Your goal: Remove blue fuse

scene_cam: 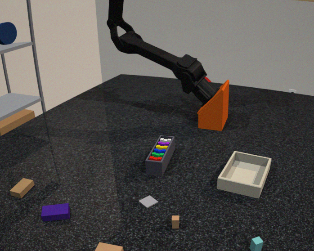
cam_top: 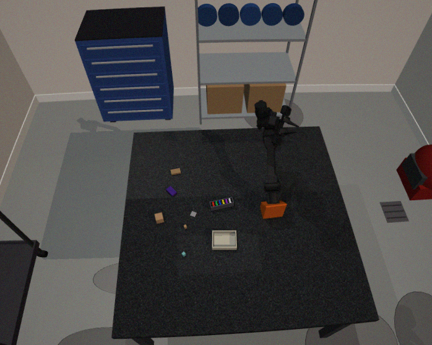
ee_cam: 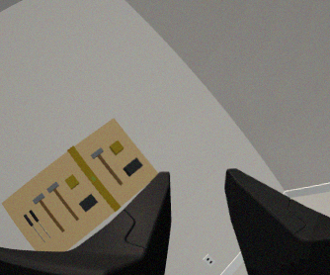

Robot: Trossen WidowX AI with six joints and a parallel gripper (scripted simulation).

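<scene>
Right now the blue fuse is 350 mm ahead of my gripper tip, 90 mm to the left of it and 540 mm below it. Round my gripper tip: grey tile: 500 mm ahead, 150 mm to the left, 560 mm below; tan block: 530 mm ahead, 240 mm to the left, 560 mm below; cream tray: 320 mm ahead, 310 mm to the left, 560 mm below.
</scene>
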